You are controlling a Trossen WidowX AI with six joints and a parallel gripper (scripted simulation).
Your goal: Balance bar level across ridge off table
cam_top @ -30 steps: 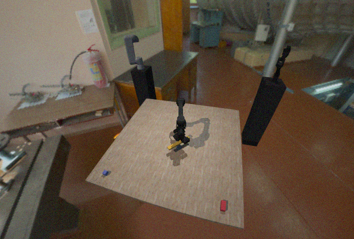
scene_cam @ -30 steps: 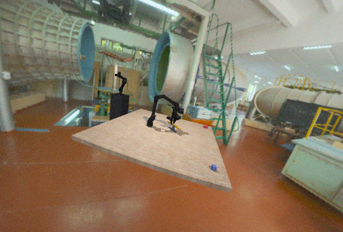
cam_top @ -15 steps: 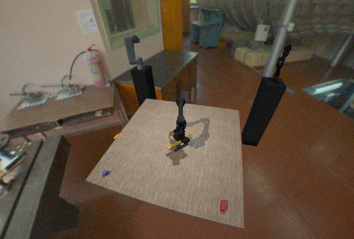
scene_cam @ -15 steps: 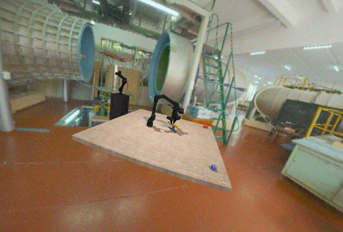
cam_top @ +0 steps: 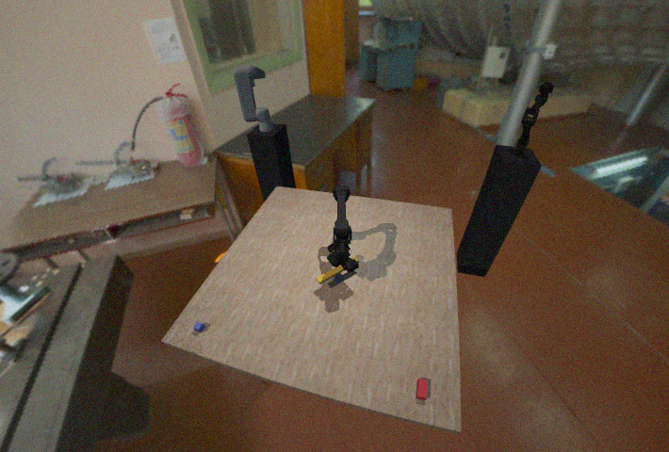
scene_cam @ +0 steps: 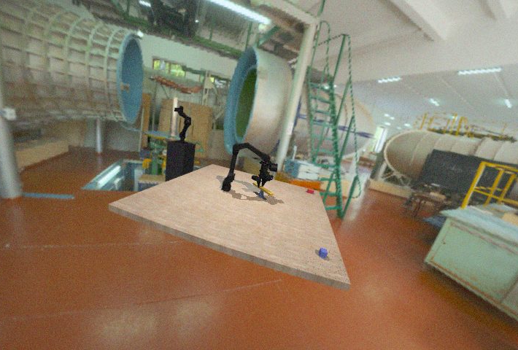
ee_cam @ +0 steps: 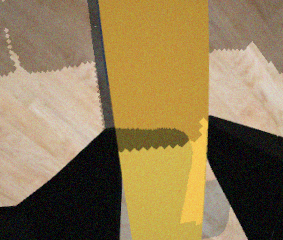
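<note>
The yellow bar is 20 mm to the right of my gripper tip and 20 mm ahead of it. The rest, counted from my gripper tip: blue cube (570 mm to the right, 470 mm ahead, 60 mm below); red block (470 mm ahead, 430 mm to the left, 60 mm below).
</note>
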